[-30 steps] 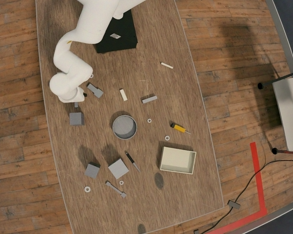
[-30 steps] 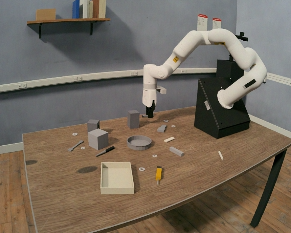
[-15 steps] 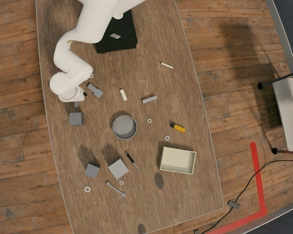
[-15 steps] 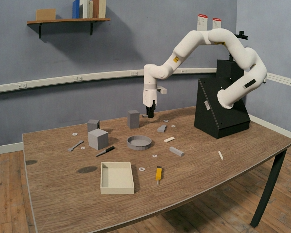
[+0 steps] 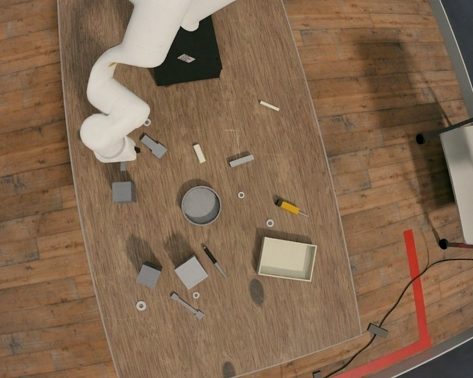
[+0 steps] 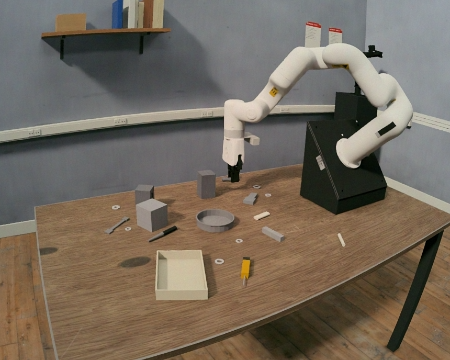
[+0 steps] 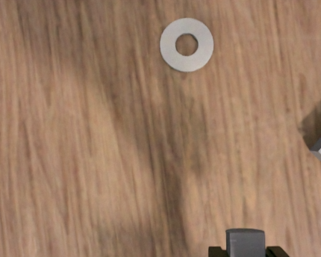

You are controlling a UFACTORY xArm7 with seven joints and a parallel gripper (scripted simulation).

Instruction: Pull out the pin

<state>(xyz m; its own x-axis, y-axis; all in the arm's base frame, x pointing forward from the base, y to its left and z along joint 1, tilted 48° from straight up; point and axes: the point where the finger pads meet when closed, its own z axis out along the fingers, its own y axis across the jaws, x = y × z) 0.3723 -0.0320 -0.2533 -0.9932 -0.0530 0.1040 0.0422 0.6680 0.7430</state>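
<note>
The grey pin is 10 mm below my hand and 10 mm ahead of it. Round my hand: tall grey block (100 mm ahead, 10 mm to the right, 10 mm below); then round grey dish (220 mm to the left, 170 mm ahead, 60 mm below); then white cylinder (230 mm to the left, 60 mm below, 10 mm ahead).
</note>
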